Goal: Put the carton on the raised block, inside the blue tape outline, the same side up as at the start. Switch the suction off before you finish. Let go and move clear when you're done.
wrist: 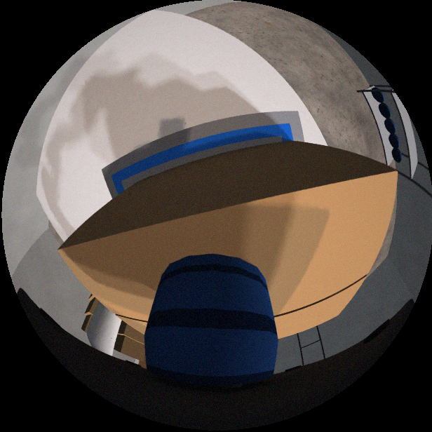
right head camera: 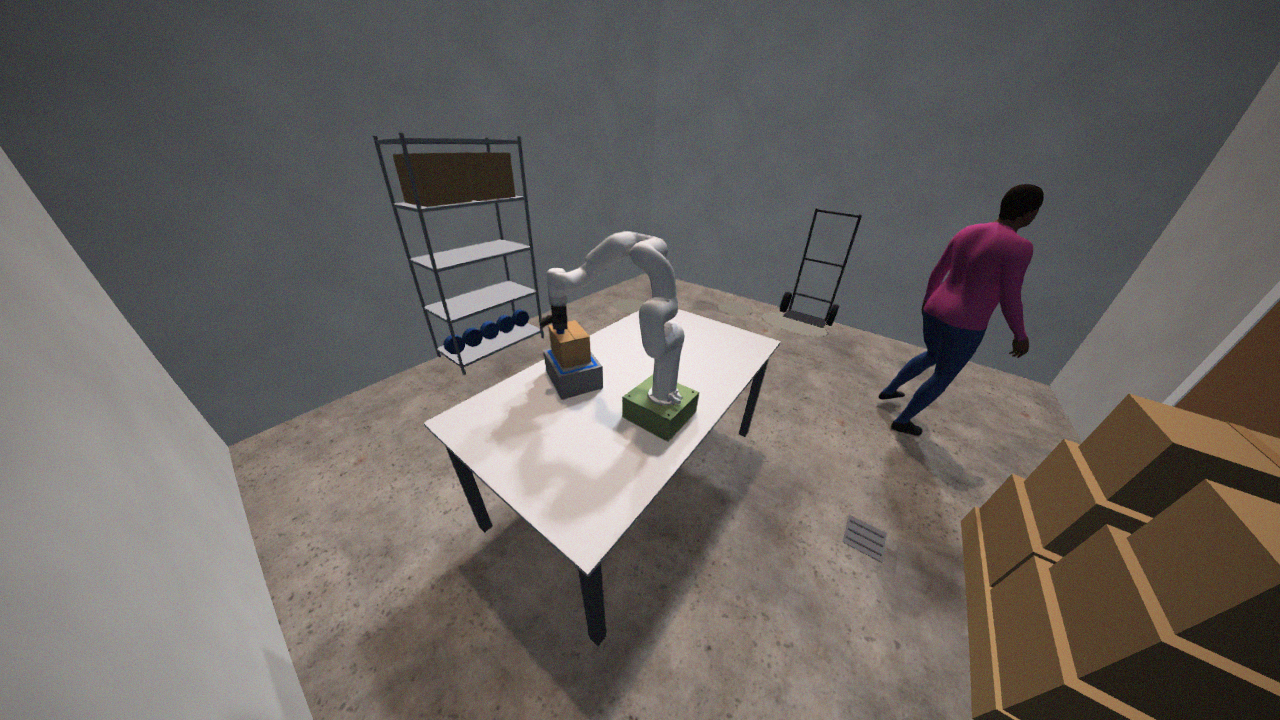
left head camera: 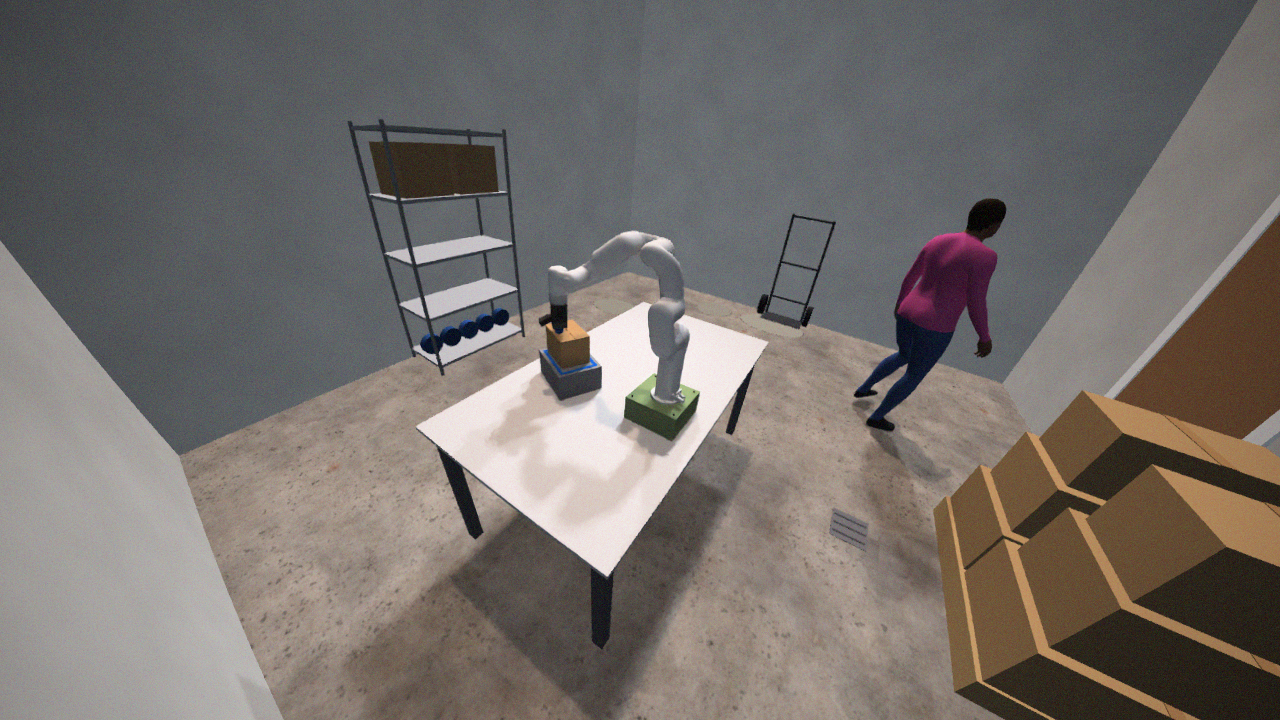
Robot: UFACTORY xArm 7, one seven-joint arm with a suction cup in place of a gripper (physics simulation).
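Places are measured from the arm's base along level axes (x ahead, y left, z up), in millimetres.
Where they show: hand, tool point: (right head camera: 560,334) (left head camera: 559,334); arm's base, link origin: (right head camera: 663,395) (left head camera: 666,395).
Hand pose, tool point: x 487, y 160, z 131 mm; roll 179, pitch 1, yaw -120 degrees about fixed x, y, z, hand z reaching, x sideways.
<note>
Each offset is from my tool point to the centre of the thing. Level surfaces: height alone.
The tan carton {10 mm back, 35 mm right, 52 mm down} (left head camera: 574,350) (right head camera: 574,348) (wrist: 350,215) is upright at the top of the dark grey raised block {29 mm back, 29 mm right, 177 mm down} (left head camera: 574,383) (right head camera: 578,381) (wrist: 225,124). Its bottom is level with the block's top as far as the head views show; a very thin gap could not be seen. The blue tape outline (wrist: 200,146) shows around its visible lower sides, with a narrow grey strip between tape and carton in the wrist view. My dark blue suction cup (left head camera: 558,329) (right head camera: 561,330) (wrist: 212,265) points down, touches the carton's top face and is shut on the carton. The contact face is hidden.
The block stands near the far left edge of the white table {237 mm down} (left head camera: 546,465) (right head camera: 537,456). The arm's green base (left head camera: 660,416) (right head camera: 659,416) is to its right. A shelf unit, a hand truck, a walking person in pink and stacked cartons stand around the table.
</note>
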